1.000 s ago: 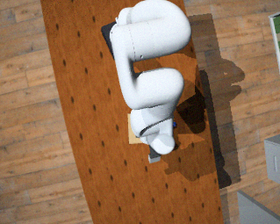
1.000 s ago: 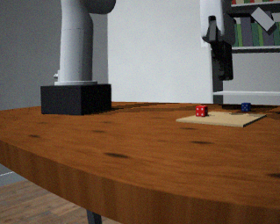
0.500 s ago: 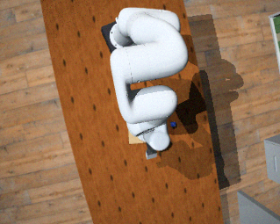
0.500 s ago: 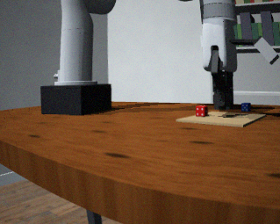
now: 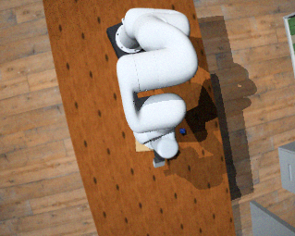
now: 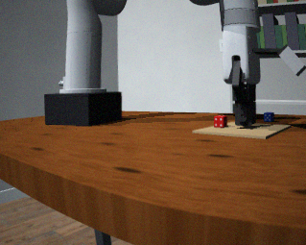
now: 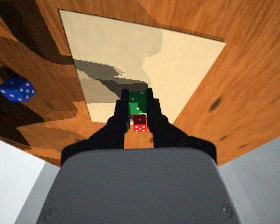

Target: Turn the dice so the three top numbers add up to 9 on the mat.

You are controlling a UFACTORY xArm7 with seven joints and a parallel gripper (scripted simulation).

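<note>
The green die is 1 cm below my hand. The rest, counted from my hand: red die (5 cm behind, 2 cm below); then blue die (14 cm to the left, 3 cm ahead, 2 cm below); then tan mat (3 cm below).
</note>
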